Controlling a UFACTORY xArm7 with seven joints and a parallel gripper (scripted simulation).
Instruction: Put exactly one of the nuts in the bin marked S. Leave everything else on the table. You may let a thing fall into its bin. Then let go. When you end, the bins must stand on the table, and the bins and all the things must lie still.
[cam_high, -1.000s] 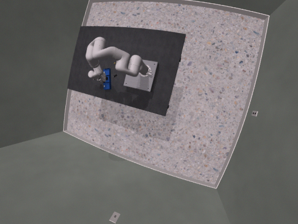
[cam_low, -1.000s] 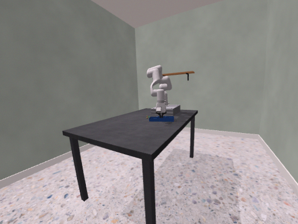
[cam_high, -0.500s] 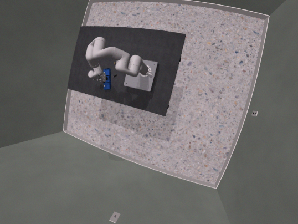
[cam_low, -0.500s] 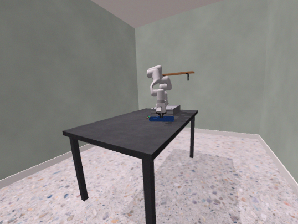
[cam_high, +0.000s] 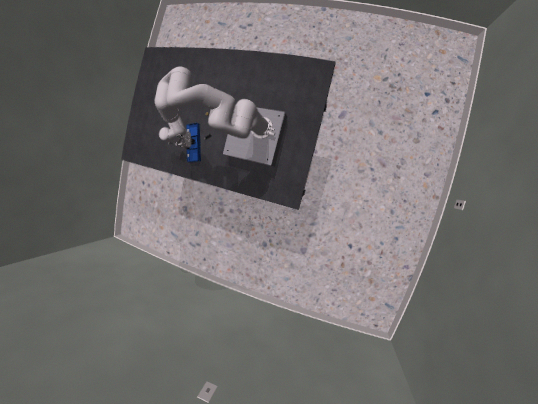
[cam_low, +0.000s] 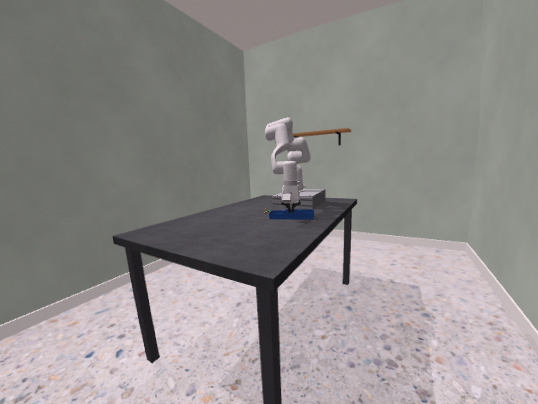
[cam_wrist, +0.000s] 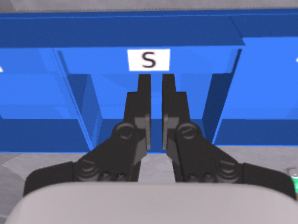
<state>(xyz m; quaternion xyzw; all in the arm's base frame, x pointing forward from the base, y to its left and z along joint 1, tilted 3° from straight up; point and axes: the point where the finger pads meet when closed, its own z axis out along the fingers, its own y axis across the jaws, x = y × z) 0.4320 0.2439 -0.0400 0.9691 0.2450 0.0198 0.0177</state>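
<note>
Now: the blue bin 20 mm below my hand. Round my hand: black cylinder (80 mm behind, 70 mm to the right, 30 mm below); green battery (210 mm to the right, 50 mm behind, 30 mm below).
</note>
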